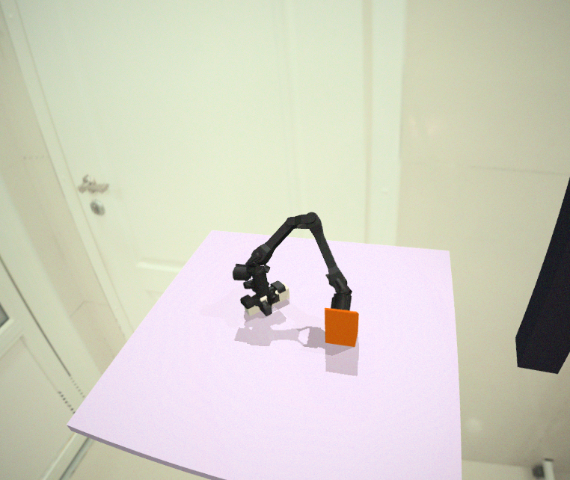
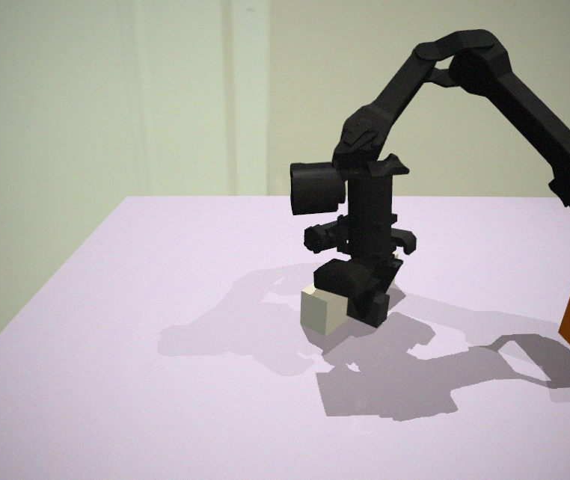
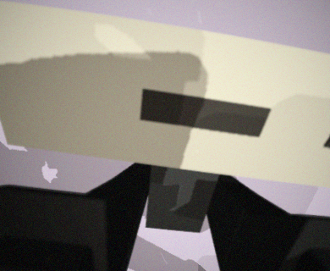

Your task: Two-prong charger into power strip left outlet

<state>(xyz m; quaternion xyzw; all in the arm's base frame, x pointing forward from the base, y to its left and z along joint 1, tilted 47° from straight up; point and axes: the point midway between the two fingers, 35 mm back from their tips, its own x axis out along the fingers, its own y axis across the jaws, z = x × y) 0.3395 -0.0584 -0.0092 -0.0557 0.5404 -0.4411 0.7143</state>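
The two-prong charger is 1 cm ahead of my gripper tip, 1 cm to the right of it and 1 cm above it.
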